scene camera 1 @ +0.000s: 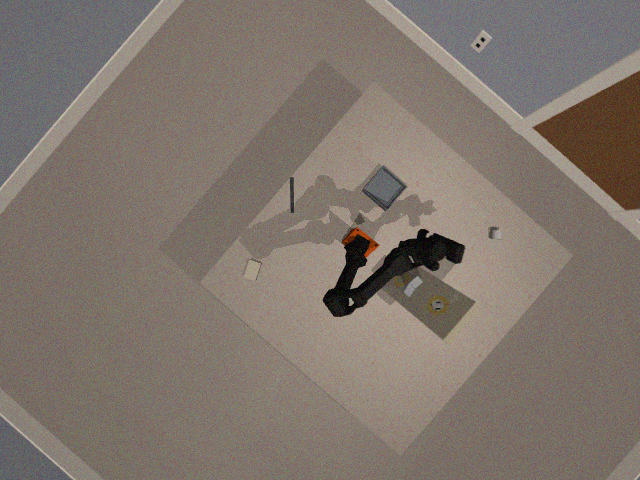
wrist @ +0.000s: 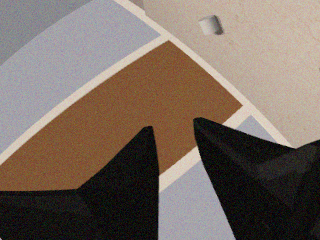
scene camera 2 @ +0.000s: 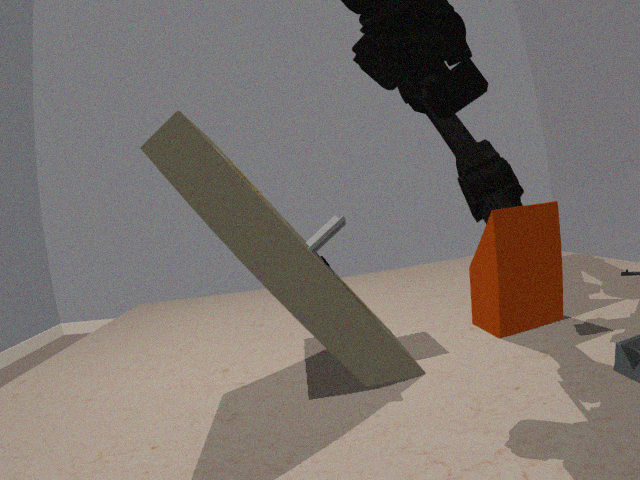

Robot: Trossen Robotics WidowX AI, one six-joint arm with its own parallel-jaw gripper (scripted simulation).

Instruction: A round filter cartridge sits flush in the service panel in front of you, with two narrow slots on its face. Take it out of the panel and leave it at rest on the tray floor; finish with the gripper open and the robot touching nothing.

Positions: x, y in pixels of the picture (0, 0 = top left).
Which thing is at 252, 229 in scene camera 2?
A service panel.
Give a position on a grey tray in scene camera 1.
384, 189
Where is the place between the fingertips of the gripper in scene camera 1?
At 456, 243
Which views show the gripper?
Scene camera 1, the wrist view and scene camera 2: all of them.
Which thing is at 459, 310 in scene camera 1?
A service panel.
